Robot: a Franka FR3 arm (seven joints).
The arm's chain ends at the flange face. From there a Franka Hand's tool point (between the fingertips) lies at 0.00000 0.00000 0.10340 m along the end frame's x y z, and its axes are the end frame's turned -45 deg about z.
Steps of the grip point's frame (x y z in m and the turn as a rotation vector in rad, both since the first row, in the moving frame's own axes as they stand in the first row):
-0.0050, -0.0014, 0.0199, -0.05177, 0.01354, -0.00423
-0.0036, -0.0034, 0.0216, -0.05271, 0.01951, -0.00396
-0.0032, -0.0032, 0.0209, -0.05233, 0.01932, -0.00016
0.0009, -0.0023, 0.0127, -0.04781, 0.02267, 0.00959
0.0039, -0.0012, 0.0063, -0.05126, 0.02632, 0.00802
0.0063, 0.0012, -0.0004, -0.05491, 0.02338, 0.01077
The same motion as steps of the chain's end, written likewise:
-0.0093, -0.0002, 0.0200, -0.02703, 0.04618, -0.00423
-0.0102, -0.0023, 0.0218, -0.02348, 0.05107, -0.00396
-0.0098, -0.0024, 0.0211, -0.02334, 0.05066, -0.00016
-0.0061, -0.0041, 0.0128, -0.01778, 0.04984, 0.00959
-0.0038, -0.0055, 0.0065, -0.01764, 0.05486, 0.00802
-0.0004, -0.0059, -0.0002, -0.02230, 0.05536, 0.01077

